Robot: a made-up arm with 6 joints. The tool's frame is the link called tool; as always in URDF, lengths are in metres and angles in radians. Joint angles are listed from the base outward.
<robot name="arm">
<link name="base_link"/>
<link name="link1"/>
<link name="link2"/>
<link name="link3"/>
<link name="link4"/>
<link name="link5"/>
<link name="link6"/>
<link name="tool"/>
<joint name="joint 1" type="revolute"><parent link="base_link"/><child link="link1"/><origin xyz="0.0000 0.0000 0.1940"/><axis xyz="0 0 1"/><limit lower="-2.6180" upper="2.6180"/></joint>
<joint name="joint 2" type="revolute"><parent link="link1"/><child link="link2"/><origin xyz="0.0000 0.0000 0.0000" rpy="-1.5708 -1.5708 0.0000"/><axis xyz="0 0 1"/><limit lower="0.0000" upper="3.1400"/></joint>
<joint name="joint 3" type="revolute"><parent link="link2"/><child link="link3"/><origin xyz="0.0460 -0.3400 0.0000" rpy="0.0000 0.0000 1.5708"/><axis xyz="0 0 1"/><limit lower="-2.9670" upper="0.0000"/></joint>
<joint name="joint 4" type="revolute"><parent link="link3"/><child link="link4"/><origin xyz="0.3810 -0.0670 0.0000" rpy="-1.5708 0.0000 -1.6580"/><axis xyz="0 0 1"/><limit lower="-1.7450" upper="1.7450"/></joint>
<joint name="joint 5" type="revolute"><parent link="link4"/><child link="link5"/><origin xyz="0.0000 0.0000 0.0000" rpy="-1.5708 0.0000 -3.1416"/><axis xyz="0 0 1"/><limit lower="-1.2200" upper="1.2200"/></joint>
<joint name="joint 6" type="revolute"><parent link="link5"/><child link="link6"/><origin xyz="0.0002 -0.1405 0.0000" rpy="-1.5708 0.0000 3.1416"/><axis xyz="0 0 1"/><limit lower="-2.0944" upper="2.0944"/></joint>
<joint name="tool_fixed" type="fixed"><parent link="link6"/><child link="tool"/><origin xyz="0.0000 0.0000 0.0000" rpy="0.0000 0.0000 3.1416"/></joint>
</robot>
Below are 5 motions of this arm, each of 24 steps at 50 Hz.
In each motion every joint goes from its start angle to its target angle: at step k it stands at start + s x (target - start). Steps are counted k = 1, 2, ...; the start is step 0. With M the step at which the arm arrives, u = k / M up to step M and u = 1 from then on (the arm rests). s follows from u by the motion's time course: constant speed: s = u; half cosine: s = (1 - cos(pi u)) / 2; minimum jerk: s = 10 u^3 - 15 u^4 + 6 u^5.
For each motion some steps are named. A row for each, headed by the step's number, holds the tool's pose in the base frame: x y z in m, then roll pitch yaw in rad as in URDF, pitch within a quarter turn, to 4 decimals.
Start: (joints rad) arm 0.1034 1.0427 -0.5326 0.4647 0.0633 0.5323
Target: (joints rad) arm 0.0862 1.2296 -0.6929 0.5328 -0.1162 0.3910
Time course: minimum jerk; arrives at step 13
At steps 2, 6, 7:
2: 0.3577 0.0407 0.3193 2.1177 0.4945 1.9844
6: 0.3843 0.0362 0.3309 2.0717 0.5481 1.9377
7: 0.3938 0.0344 0.3347 2.0552 0.5674 1.9193

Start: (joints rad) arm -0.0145 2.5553 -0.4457 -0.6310 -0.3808 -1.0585
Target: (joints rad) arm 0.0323 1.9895 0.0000 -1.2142 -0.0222 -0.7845
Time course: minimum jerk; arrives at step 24
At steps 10, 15, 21, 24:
10: 0.1184 0.0264 -0.0999 2.9450 0.2290 -1.4049
15: 0.0750 0.0160 -0.0509 2.8845 0.1954 -1.2532
21: 0.0436 0.0049 -0.0240 2.8547 0.1536 -1.1429
24: 0.0417 0.0041 -0.0226 2.8531 0.1505 -1.1360

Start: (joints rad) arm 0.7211 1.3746 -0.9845 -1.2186 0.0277 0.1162
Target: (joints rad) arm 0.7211 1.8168 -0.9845 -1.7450 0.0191 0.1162
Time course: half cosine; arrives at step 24
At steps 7, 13, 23, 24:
7: 0.3835 0.3322 0.3675 -1.9899 0.3265 -1.0189
13: 0.3997 0.3469 0.2833 -2.1303 0.1331 -0.9595
23: 0.4052 0.3524 0.1821 -2.3119 -0.0539 -0.8260
24: 0.4052 0.3524 0.1810 -2.3138 -0.0555 -0.8243

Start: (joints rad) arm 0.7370 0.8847 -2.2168 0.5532 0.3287 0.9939
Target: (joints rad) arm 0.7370 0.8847 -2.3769 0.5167 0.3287 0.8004
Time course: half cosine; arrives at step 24
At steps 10, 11, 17, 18, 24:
10: -0.1095 -0.0678 1.0018 0.3592 0.2030 2.2438
11: -0.1133 -0.0714 1.0023 0.3463 0.2068 2.2274
17: -0.1354 -0.0921 1.0042 0.2713 0.2216 2.1313
18: -0.1383 -0.0949 1.0044 0.2612 0.2227 2.1184
24: -0.1471 -0.1031 1.0045 0.2314 0.2248 2.0796

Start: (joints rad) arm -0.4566 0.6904 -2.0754 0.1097 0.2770 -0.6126
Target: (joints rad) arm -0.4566 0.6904 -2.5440 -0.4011 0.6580 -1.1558
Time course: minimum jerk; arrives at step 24
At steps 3, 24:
3: -0.1597 0.0829 0.9636 -0.2168 0.3070 -1.0088
24: -0.3467 0.1329 0.9253 -0.2334 0.2557 -1.9965

